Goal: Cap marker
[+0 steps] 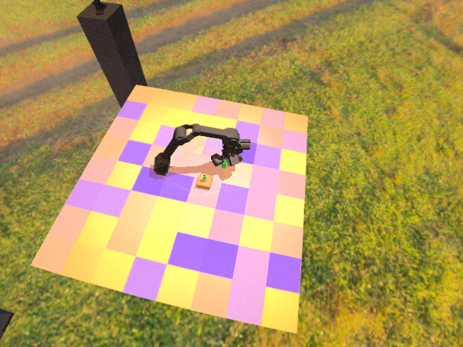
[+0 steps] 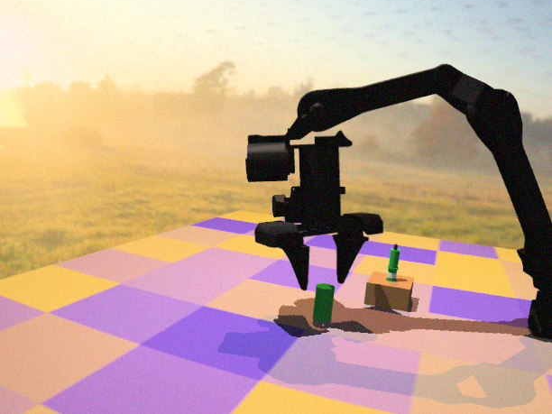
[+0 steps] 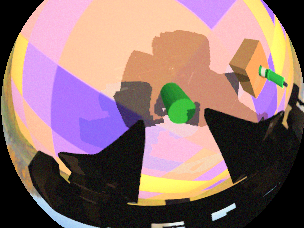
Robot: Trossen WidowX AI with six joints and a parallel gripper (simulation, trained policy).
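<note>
Now: the green cap 10 mm to the right of my gripper tip and 30 mm below it. The rest, counted from my gripper tip: white ring: 80 mm behind, 140 mm to the right; holder block: 80 mm behind, 140 mm to the right, 30 mm below.
</note>
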